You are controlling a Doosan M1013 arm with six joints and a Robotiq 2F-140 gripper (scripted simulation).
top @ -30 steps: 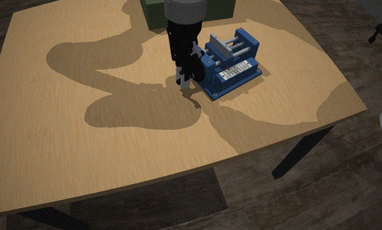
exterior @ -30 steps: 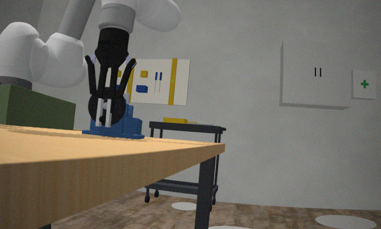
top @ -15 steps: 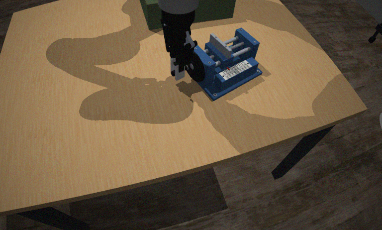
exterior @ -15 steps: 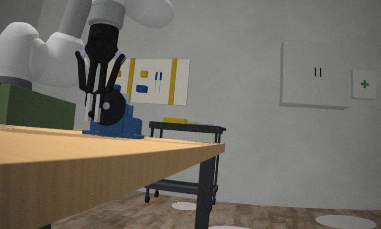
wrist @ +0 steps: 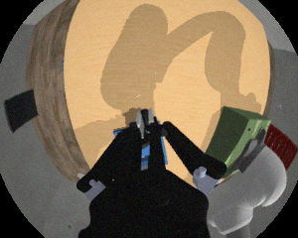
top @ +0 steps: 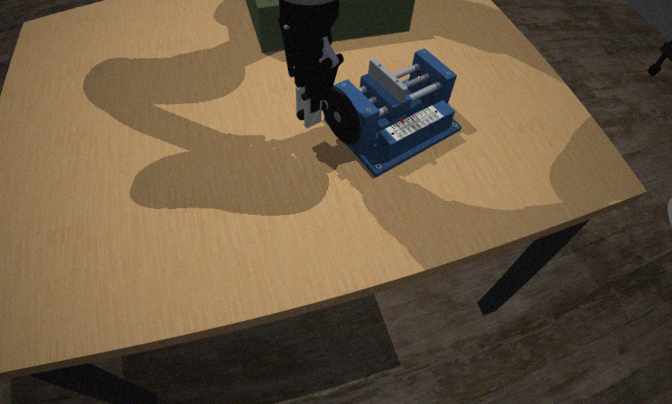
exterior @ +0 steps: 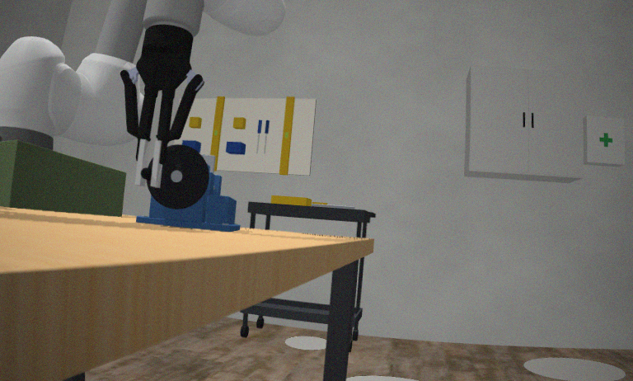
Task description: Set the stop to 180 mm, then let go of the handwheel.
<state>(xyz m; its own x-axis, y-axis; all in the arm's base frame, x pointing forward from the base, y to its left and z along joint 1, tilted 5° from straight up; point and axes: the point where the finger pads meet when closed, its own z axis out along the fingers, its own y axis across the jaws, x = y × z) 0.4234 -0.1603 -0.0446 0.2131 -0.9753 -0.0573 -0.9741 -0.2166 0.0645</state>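
My gripper is now 20 mm short of the stop plate and 130 mm to the right of it. Round my hand: handwheel (20 mm to the left, 20 mm below).
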